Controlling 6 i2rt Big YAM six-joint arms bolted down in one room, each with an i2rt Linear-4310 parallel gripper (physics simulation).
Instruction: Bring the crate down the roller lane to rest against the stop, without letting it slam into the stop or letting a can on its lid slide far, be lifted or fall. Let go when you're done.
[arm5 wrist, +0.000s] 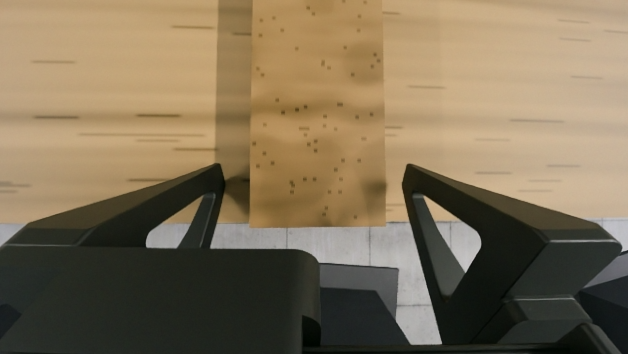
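My arm5 gripper (314, 170) is open, its two dark fingers wide apart in the lower half of the arm5 wrist view. A long tan block or board (317, 90) with small dark specks runs from the top edge of the view down between the fingertips, with a gap on each side. I cannot tell what this piece is or how far below the fingertips it lies. A crate, rollers, a stop and a can do not show recognisably here. The other five grippers do not show.
A light wooden table top (125, 90) with dark grain streaks lies below, and the speckled piece casts a shadow on its left. The table's edge crosses the view near the fingers. Beyond it are grey floor tiles (345, 245) and a dark grey shape (357, 305).
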